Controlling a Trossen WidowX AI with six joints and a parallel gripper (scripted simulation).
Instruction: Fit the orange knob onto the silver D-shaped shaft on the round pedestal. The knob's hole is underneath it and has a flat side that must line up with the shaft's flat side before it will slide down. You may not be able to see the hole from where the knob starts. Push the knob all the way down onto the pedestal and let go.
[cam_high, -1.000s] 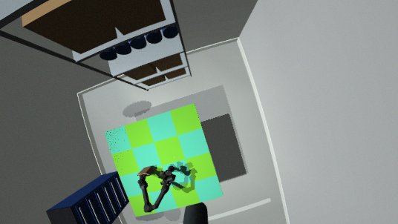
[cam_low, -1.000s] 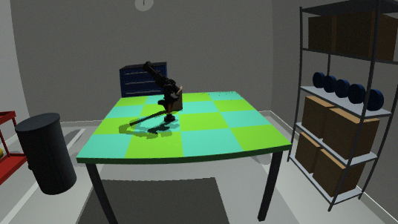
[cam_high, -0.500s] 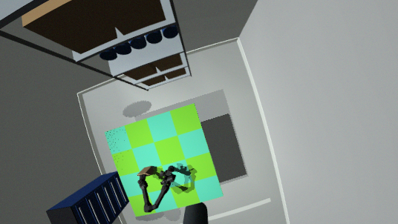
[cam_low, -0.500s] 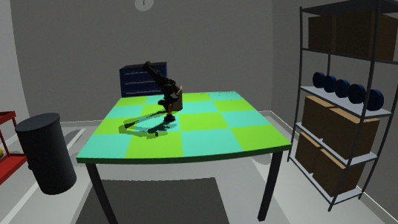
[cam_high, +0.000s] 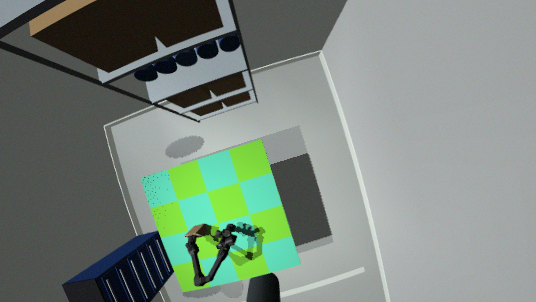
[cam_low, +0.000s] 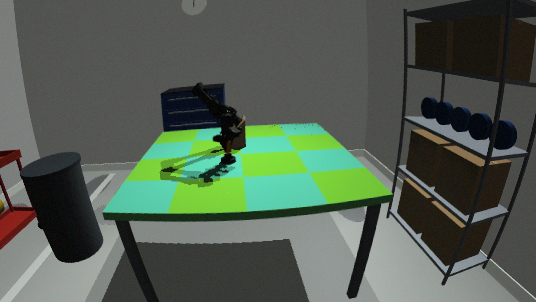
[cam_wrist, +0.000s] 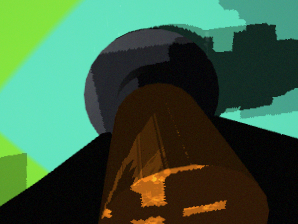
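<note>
Right now my gripper tip is 40 mm above the dark round pedestal. Round my gripper tip: orange knob (30 mm above).
</note>
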